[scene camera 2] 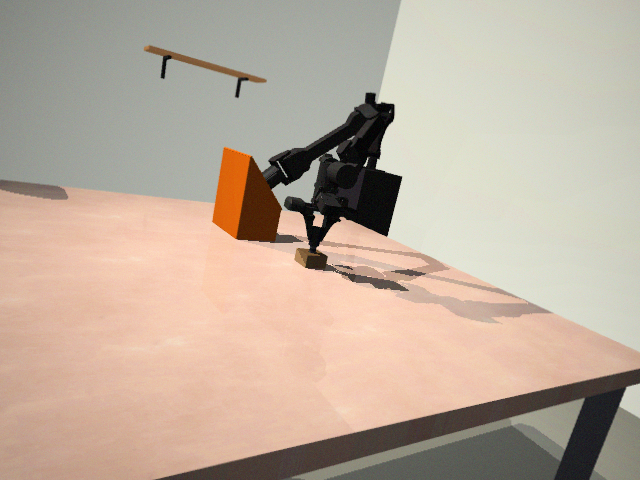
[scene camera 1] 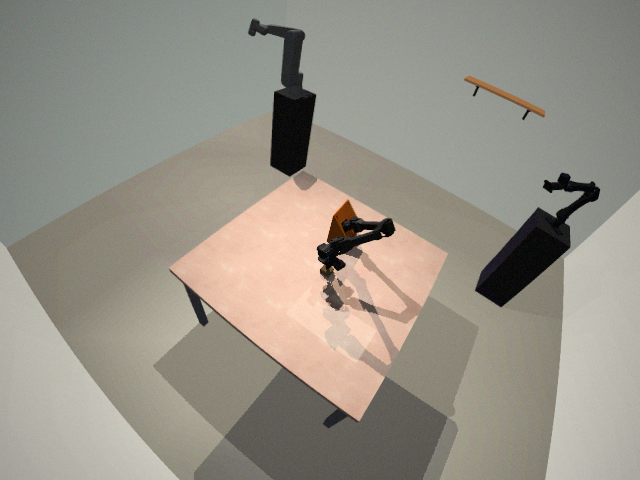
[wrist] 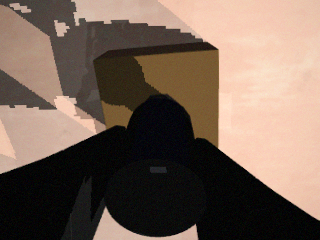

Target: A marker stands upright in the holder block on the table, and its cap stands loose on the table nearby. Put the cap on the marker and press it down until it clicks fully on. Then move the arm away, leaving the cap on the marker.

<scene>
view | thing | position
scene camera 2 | my gripper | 314, 240
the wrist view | my gripper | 159, 142
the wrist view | dark cap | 156, 180
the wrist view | tan holder block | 178, 47
</scene>
